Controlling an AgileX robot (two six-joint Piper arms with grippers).
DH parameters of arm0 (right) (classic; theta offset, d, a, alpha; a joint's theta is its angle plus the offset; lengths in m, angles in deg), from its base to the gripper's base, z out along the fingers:
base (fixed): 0 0 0 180
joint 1: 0 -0.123 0 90
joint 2: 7.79 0 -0.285 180
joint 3: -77.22 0 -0.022 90
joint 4: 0 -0.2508 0 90
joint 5: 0 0 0.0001 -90
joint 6: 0 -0.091 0 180
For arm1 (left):
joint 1: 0 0.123 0 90
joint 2: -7.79 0 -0.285 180
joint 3: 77.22 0 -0.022 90
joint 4: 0 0.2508 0 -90
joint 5: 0 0 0.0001 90
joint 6: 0 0.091 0 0
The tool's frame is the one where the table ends.
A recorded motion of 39 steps. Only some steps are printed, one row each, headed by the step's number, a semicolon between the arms.
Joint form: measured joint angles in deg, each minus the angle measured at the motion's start. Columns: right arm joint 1, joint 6, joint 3, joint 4, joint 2, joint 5; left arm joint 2, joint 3, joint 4, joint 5, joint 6, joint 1.
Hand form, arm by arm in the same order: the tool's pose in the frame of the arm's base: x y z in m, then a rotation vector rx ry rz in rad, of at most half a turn. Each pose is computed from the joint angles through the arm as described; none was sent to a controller.
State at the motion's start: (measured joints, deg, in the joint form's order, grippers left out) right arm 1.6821 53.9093 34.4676 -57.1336 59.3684 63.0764; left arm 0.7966 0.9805 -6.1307 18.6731 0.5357 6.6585
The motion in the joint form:
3: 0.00 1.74 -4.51 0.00 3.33 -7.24; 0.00 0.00 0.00 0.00 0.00 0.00
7: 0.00 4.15 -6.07 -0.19 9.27 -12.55; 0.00 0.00 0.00 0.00 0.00 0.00
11: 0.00 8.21 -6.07 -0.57 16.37 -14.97; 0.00 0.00 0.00 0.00 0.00 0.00
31: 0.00 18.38 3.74 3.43 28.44 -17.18; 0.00 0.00 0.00 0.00 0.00 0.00
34: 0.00 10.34 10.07 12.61 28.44 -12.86; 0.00 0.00 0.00 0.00 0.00 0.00
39: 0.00 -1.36 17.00 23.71 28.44 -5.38; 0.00 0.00 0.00 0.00 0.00 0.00
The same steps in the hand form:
3: 0.1649 0.0585 0.2344 -0.4891 2.4443 0.9203; 0.0535 0.0031 0.1789 -0.1641 1.8035 -0.0138
7: 0.1776 0.0540 0.2089 -0.4365 2.5206 0.8707; 0.0535 0.0031 0.1789 -0.1641 1.8035 -0.0138
11: 0.1901 0.0518 0.1858 -0.4539 2.5903 0.8609; 0.0535 0.0031 0.1789 -0.1641 1.8035 -0.0138
31: 0.2411 0.0457 0.1742 -0.7243 2.5576 0.7312; 0.0535 0.0031 0.1789 -0.1641 1.8035 -0.0138
34: 0.2544 0.0416 0.1933 -0.7859 2.5986 0.6826; 0.0535 0.0031 0.1789 -0.1641 1.8035 -0.0138
39: 0.2626 0.0347 0.2148 -0.8024 2.7201 0.6254; 0.0535 0.0031 0.1789 -0.1641 1.8035 -0.0138

